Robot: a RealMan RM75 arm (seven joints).
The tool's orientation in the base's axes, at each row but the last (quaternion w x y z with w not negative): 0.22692 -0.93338 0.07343 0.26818; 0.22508 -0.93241 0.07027 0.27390; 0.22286 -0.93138 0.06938 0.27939; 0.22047 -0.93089 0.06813 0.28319; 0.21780 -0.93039 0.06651 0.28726; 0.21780 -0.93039 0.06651 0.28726; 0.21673 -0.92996 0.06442 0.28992; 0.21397 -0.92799 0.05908 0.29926; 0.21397 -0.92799 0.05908 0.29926; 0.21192 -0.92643 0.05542 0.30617; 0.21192 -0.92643 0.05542 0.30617
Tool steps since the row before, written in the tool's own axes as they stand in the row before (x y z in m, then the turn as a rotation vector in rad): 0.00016 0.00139 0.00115 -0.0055 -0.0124 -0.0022; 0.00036 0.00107 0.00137 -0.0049 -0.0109 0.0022; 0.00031 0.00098 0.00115 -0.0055 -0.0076 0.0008; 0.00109 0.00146 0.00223 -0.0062 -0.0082 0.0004; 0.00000 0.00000 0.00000 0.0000 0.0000 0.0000; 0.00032 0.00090 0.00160 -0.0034 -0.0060 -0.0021; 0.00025 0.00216 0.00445 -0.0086 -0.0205 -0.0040; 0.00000 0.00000 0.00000 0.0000 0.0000 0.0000; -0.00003 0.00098 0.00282 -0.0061 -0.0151 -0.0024; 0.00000 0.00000 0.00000 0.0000 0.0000 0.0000; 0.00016 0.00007 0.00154 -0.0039 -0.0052 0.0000
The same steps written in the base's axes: -0.00076 -0.00070 -0.00149 -0.0004 0.0101 0.0094; -0.00063 -0.00033 -0.00163 -0.0024 0.0107 0.0052; -0.00055 -0.00035 -0.00140 -0.0031 0.0072 0.0053; -0.00057 -0.00031 -0.00281 -0.0033 0.0075 0.0062; 0.00000 0.00000 0.00000 0.0000 0.0000 0.0000; -0.00077 -0.00010 -0.00169 -0.0003 0.0044 0.0057; -0.00260 0.00002 -0.00422 0.0000 0.0166 0.0153; 0.00000 0.00000 0.00000 0.0000 0.0000 0.0000; -0.00175 0.00034 -0.00239 -0.0001 0.0125 0.0108; 0.00000 0.00000 0.00000 0.0000 0.0000 0.0000; -0.00072 0.00060 -0.00123 -0.0019 0.0046 0.0042
